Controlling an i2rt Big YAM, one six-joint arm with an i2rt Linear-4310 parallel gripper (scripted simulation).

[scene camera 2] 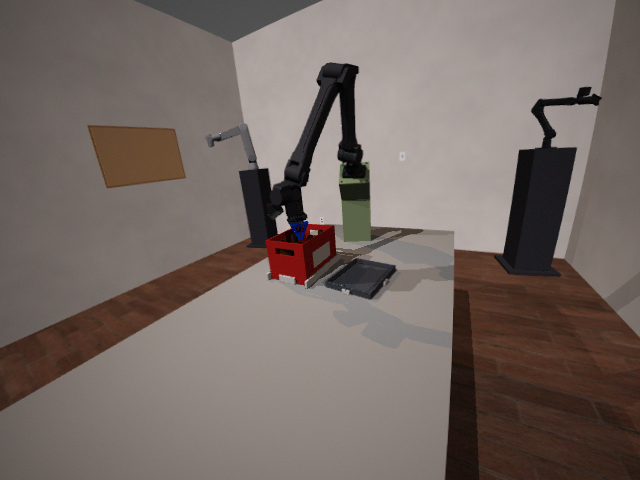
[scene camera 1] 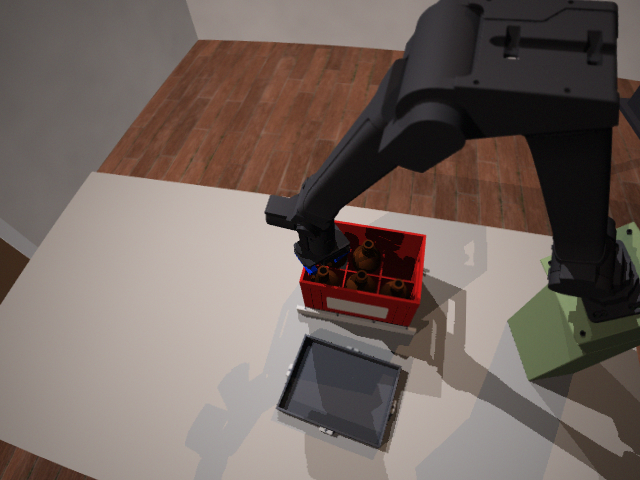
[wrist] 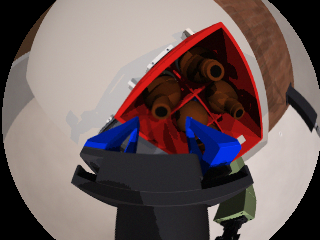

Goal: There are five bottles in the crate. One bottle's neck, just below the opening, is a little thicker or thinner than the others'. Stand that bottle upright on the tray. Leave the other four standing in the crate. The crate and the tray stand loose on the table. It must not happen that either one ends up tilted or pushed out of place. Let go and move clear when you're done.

crate: scene camera 2; scene camera 1 404,258; wrist
same spot on crate: (wrist: pixel 164 134) = (scene camera 2: pixel 315 244)
